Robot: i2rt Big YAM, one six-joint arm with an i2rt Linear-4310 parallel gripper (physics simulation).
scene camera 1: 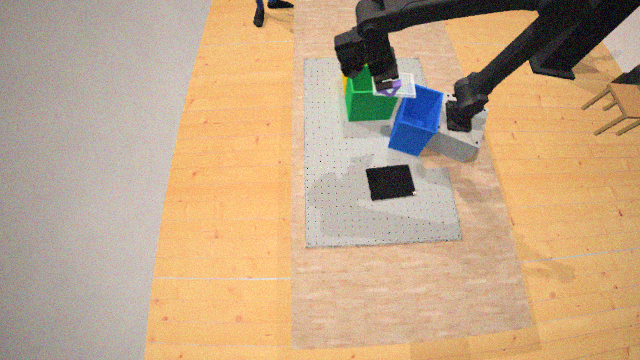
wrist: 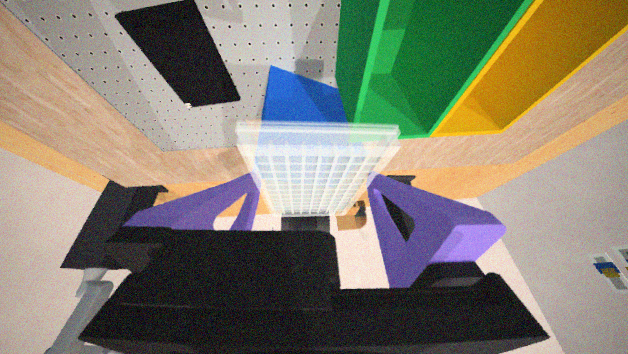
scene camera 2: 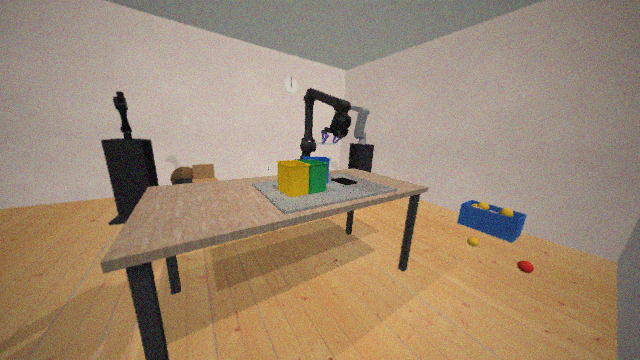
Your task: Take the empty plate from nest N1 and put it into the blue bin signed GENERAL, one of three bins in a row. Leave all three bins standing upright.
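Frame: origin at the arm's base, x right, y ahead, z up, level; millimetres.
Seen in the pictures: gripper, fingertip midpoint: [scene camera 1: 389, 84] [wrist: 313, 177] [scene camera 2: 327, 144]; arm's base, link origin: [scene camera 1: 457, 117].
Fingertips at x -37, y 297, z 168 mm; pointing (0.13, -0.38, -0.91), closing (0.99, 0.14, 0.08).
Note:
Offsets run from my fingertips to a thing's middle. Level surfaces: height alone.
The clear, gridded plate {dx +1, dy -13, dz +2 mm} [scene camera 1: 409, 86] [wrist: 312, 170] is level between the purple fingers of my gripper [scene camera 1: 394, 88] [scene camera 2: 330, 139] [wrist: 313, 177], which is shut on its two sides. In scene camera 2 they are well above the bins. The blue bin {dx +17, dy -138, dz -197 mm} [scene camera 1: 412, 132] [scene camera 2: 324, 159] [wrist: 300, 95] stands upright, turned against the others; in the wrist view the plate covers part of it. The green bin {dx +124, dy +25, dz -197 mm} [scene camera 1: 370, 107] [scene camera 2: 318, 177] [wrist: 425, 55] and yellow bin {dx +253, dy +46, dz -197 mm} [scene camera 1: 344, 85] [scene camera 2: 293, 179] [wrist: 555, 60] stand upright. The black nest {dx -197, dy -68, dz -280 mm} [scene camera 1: 391, 182] [scene camera 2: 344, 181] [wrist: 180, 50] holds no plate. No sign is readable.
The bins and nest stand on a grey perforated board {dz -287 mm} [scene camera 1: 330, 220] [scene camera 2: 295, 204] on the wooden table {dz -300 mm} [scene camera 1: 400, 295] [scene camera 2: 200, 215]. A grey block [scene camera 1: 457, 147] under the arm's base is close beside the blue bin. The green bin is close to the blue bin's other side.

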